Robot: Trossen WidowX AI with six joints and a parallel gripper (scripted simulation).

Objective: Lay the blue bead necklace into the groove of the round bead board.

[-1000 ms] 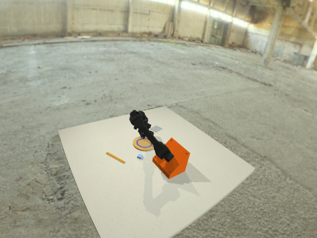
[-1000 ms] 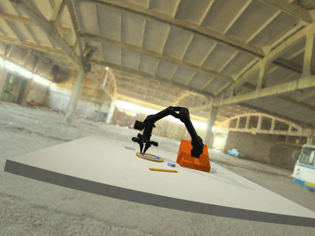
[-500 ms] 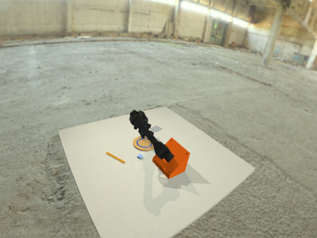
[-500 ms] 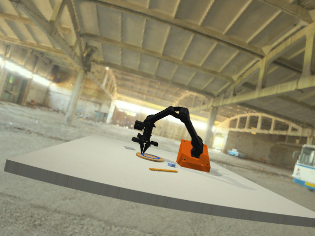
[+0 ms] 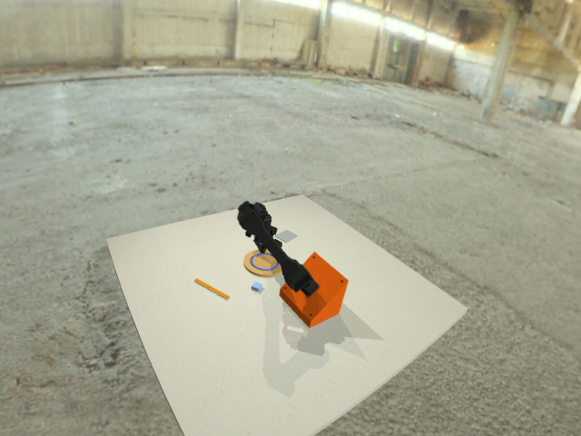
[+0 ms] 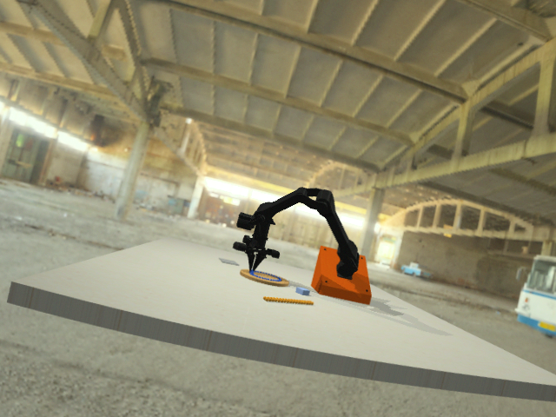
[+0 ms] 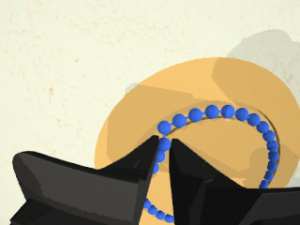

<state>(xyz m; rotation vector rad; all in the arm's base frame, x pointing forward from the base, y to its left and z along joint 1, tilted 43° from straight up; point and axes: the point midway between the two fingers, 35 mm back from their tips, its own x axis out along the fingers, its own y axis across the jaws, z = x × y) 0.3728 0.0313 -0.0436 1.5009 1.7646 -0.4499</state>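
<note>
My gripper tip is now 60 mm past the round tan bead board, 20 mm to the right of it and 10 mm above it. Round my gripper tip: flat grey tile: 100 mm ahead, 210 mm to the right, 20 mm below; small light-blue block: 190 mm behind, 140 mm to the left, 10 mm below.
</note>
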